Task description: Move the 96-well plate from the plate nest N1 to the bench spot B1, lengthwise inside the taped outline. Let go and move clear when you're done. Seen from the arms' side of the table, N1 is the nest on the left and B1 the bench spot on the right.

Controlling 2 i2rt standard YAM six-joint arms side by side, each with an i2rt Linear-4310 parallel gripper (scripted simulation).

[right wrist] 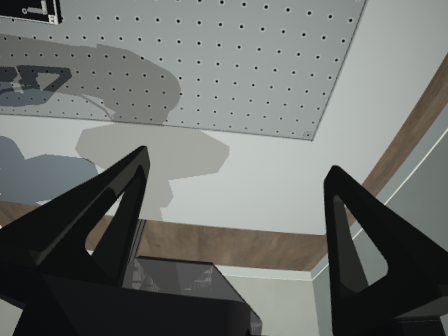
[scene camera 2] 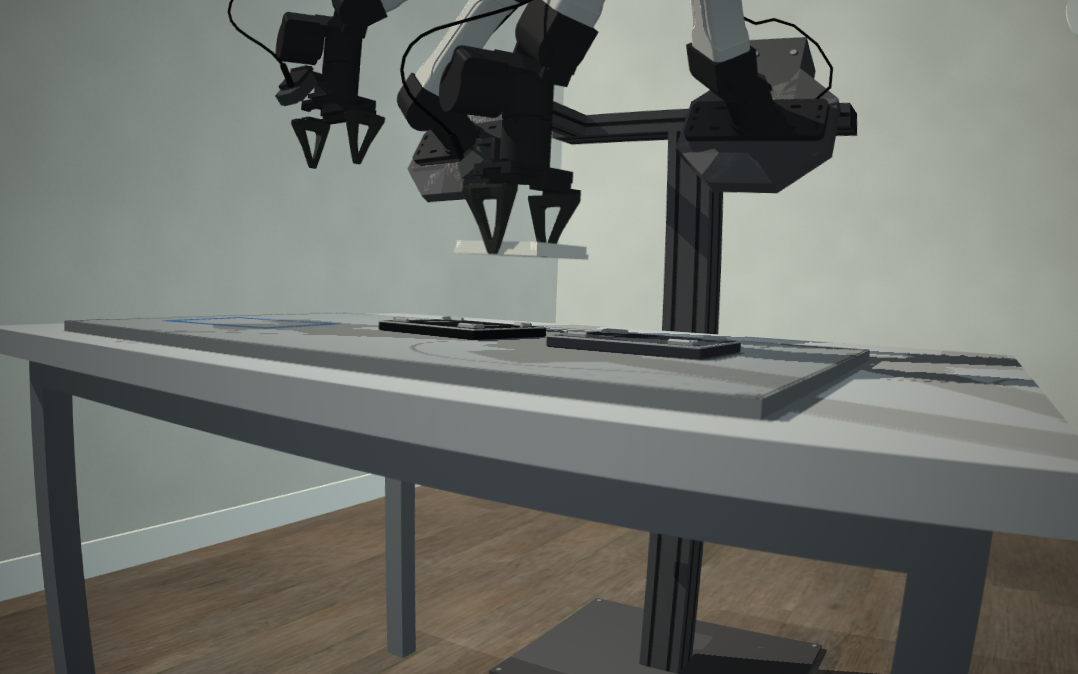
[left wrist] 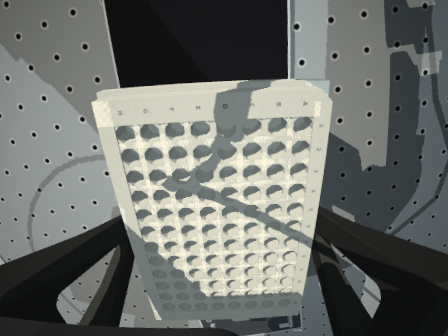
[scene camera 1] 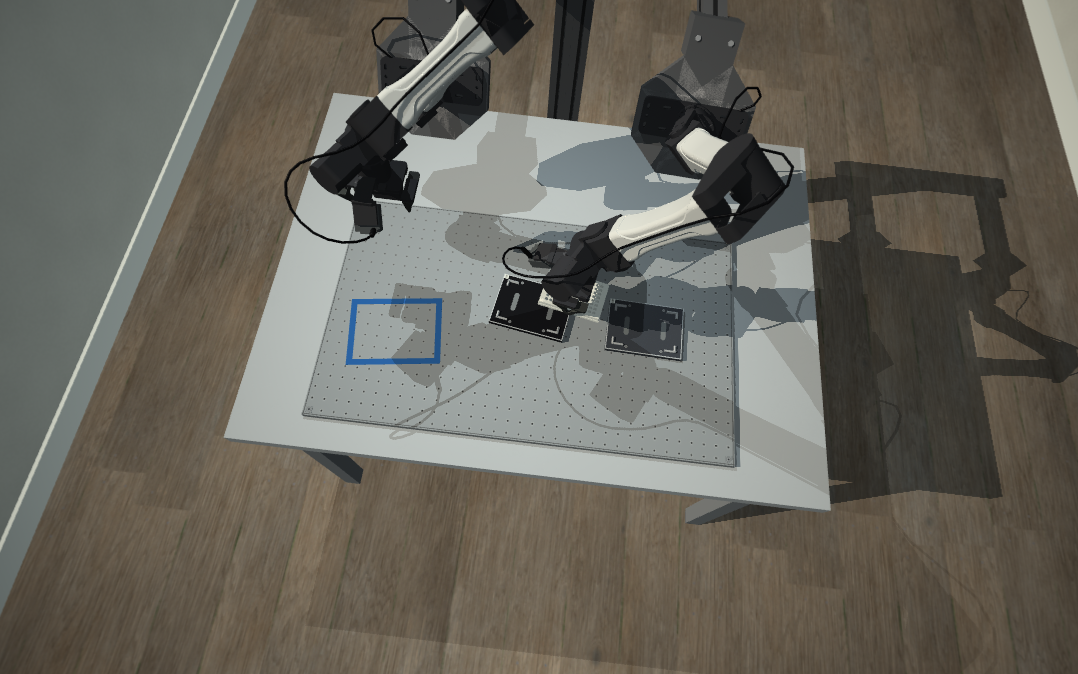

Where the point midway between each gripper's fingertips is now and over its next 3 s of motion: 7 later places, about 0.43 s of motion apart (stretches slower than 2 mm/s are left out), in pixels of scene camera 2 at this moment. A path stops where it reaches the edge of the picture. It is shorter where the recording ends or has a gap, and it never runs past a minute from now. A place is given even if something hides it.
The left gripper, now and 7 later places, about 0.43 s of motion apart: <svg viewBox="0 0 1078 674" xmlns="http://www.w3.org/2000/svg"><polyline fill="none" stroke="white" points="519,255 495,255 472,255 461,254 463,254 465,264 464,281 463,297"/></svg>
The right gripper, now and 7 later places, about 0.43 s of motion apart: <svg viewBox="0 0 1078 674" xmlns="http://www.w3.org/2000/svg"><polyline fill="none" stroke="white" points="334,166 363,173 388,187 402,203 421,221 444,238 461,252 463,261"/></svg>
